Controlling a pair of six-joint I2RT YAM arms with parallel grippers.
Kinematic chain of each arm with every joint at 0, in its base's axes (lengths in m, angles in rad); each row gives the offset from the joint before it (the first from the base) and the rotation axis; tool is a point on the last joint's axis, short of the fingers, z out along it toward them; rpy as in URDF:
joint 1: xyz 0 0 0.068 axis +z
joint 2: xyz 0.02 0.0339 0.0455 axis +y
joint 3: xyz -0.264 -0.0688 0 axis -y
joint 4: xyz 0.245 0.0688 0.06 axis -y
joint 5: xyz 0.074 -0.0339 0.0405 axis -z
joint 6: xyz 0.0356 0 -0.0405 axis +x
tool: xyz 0 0 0 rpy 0 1.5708 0
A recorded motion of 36 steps. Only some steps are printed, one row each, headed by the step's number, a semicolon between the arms.
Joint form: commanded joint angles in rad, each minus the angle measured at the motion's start. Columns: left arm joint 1, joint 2, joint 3, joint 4, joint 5, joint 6; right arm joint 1, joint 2, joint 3, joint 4, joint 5, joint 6.
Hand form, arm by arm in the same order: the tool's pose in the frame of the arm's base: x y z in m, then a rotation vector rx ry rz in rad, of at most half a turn. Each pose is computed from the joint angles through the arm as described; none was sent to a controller.
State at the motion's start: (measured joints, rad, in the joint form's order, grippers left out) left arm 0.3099 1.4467 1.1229 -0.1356 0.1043 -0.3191; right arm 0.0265 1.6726 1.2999 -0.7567 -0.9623 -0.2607
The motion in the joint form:
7: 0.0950 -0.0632 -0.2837 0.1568 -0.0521 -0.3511; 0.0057 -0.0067 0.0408 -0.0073 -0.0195 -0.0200
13: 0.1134 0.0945 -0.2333 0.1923 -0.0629 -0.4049; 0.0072 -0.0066 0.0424 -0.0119 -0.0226 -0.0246
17: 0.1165 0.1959 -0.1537 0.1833 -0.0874 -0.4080; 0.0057 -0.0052 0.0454 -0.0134 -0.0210 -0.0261
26: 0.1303 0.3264 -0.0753 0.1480 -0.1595 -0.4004; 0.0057 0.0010 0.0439 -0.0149 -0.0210 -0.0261
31: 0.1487 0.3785 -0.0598 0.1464 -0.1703 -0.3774; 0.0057 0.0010 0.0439 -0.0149 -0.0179 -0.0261
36: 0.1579 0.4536 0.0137 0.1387 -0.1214 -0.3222; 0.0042 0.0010 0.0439 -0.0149 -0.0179 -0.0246
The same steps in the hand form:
7: 0.2824 0.1190 0.2426 -1.0481 1.8201 -0.2148; 0.3387 0.0405 0.2718 -0.6604 2.2379 1.1567
13: 0.3052 0.1359 0.2151 -1.1593 1.8382 -0.2172; 0.3384 0.0411 0.2721 -0.6663 2.2357 1.1605
17: 0.3250 0.1470 0.2067 -1.1931 1.8515 -0.1871; 0.3389 0.0406 0.2724 -0.6658 2.2360 1.1571
26: 0.3420 0.1633 0.1828 -1.2754 1.8947 -0.0829; 0.3396 0.0406 0.2699 -0.6619 2.2438 1.1621
31: 0.3443 0.1726 0.1685 -1.2947 1.9257 -0.0435; 0.3396 0.0405 0.2699 -0.6614 2.2459 1.1585
36: 0.3597 0.1824 0.1616 -1.2353 1.9782 -0.0668; 0.3397 0.0400 0.2699 -0.6580 2.2468 1.1585

